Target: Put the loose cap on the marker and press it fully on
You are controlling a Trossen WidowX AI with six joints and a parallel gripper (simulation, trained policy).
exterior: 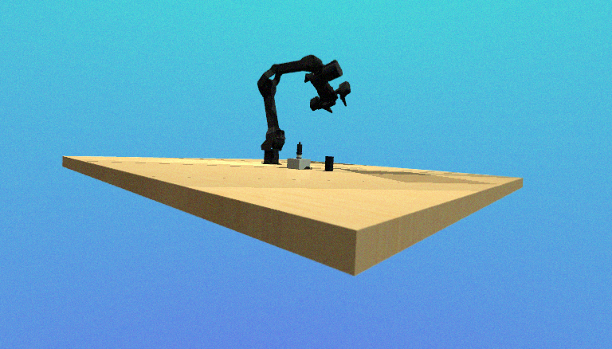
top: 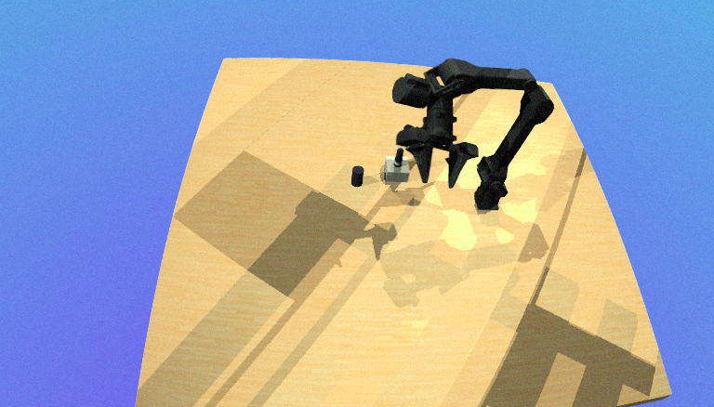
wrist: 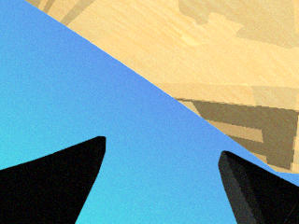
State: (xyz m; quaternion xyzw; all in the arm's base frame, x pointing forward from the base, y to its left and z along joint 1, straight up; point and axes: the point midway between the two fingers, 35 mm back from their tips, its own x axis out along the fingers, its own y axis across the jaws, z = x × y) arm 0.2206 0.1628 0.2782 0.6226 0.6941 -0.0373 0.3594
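Now: gripper tip 140 mm short of the black cap, 240 mm to the left of it and 230 mm above it. Round my gripper tip: grey holder block: 30 mm ahead, 280 mm to the right, 240 mm below.
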